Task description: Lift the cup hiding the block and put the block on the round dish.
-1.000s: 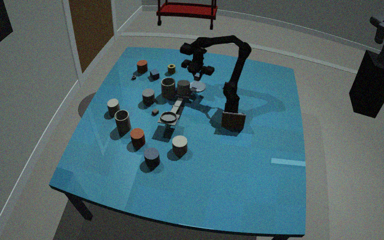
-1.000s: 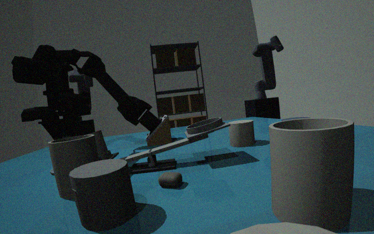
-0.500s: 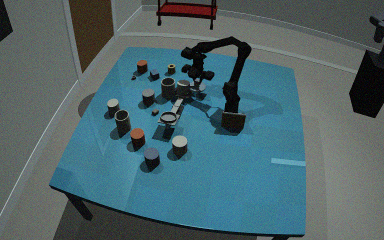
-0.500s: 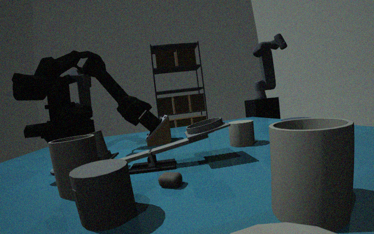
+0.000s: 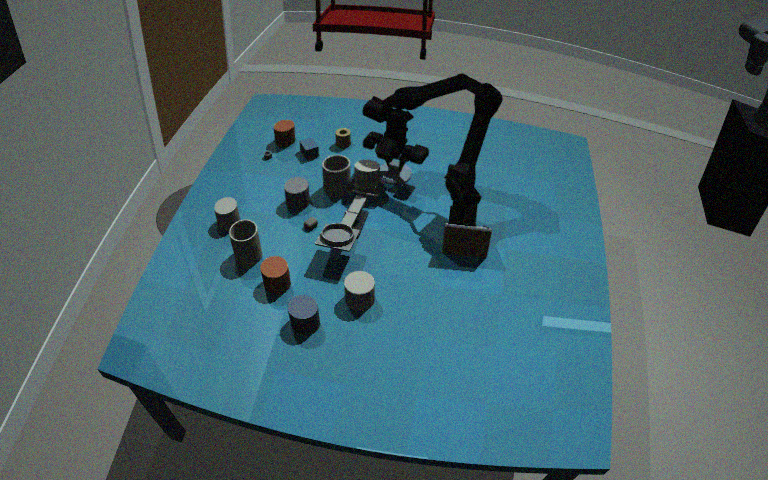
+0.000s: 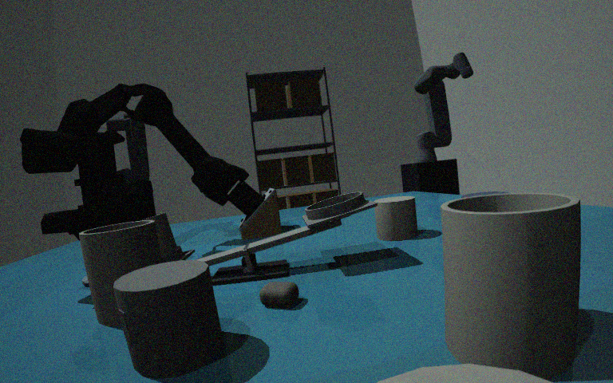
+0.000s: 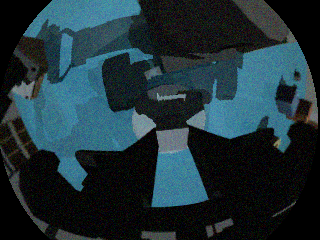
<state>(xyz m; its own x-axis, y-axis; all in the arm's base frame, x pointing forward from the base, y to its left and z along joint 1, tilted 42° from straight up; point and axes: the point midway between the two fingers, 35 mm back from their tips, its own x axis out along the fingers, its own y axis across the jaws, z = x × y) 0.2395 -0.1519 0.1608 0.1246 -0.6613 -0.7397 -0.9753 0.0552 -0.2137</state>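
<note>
Right now my gripper tip is 1 cm below the grey block. The rest, counted from my gripper tip: balance beam 24 cm to the left, 6 cm ahead, 2 cm above; then round dish 1 cm below; then cup 8 cm to the left, 6 cm ahead, 4 cm above.
</note>
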